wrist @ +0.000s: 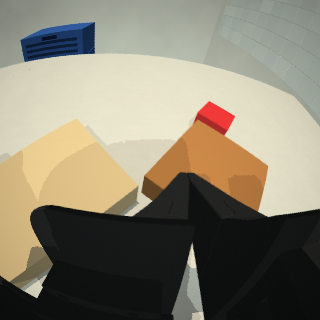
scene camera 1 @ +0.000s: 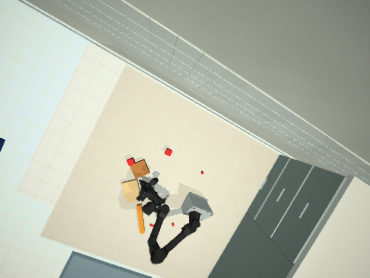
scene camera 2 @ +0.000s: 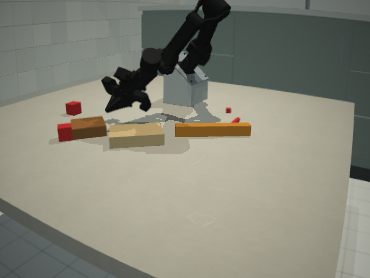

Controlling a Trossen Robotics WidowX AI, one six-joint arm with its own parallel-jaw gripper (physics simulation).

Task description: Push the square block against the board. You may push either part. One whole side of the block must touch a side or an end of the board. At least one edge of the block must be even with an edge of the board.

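Places are measured from the arm's base along level axes (x ahead, y left, z up), in metres.
Pixels of known places: gripper, between the fingertips: (wrist: 184, 179) (scene camera 1: 139, 179) (scene camera 2: 105, 111); arm's base, origin of its link: (scene camera 1: 195, 213) (scene camera 2: 185, 67).
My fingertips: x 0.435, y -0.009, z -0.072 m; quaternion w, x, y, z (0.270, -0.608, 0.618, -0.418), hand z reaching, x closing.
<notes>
For each thing: its top centre in the pictures, then the offset to it from my fingertips.
- brown square block, centre of its top: (wrist: 220, 169) (scene camera 2: 87, 122) (scene camera 1: 139, 169) dx +0.031, dy -0.051, dz -0.034 m
- light tan board, centre of its top: (wrist: 30, 190) (scene camera 2: 135, 129) (scene camera 1: 131, 191) dx +0.001, dy +0.113, dz -0.034 m
- long orange bar, centre of its top: (scene camera 2: 213, 124) (scene camera 1: 140, 219) dx -0.157, dy +0.272, dz -0.034 m
The brown square block (scene camera 1: 140, 168) (scene camera 2: 88, 128) (wrist: 215, 155) lies flat, with a red cube against its far side. The light tan board (scene camera 1: 131, 191) (scene camera 2: 136, 134) (wrist: 65, 175) is a thick, slightly oblong slab lying flat beside it. In the wrist view their nearest corners are close, with a narrow gap; the facing sides spread apart in a V, so no whole side touches. My gripper (scene camera 1: 141, 182) (scene camera 2: 108, 109) (wrist: 184, 179) is shut and empty. It is raised above the table on the arm-base side of the two parts, its tips overlapping the block's near part in the wrist view.
A long orange bar (scene camera 1: 141, 218) (scene camera 2: 213, 130) lies near the board's other end. The red cube (scene camera 1: 131, 161) (scene camera 2: 65, 132) (wrist: 215, 116) is at the block. Another red cube (scene camera 1: 168, 152) (scene camera 2: 73, 108) stands apart. Small red pieces (scene camera 1: 202, 172) (scene camera 2: 228, 110) lie nearer the arm base.
</notes>
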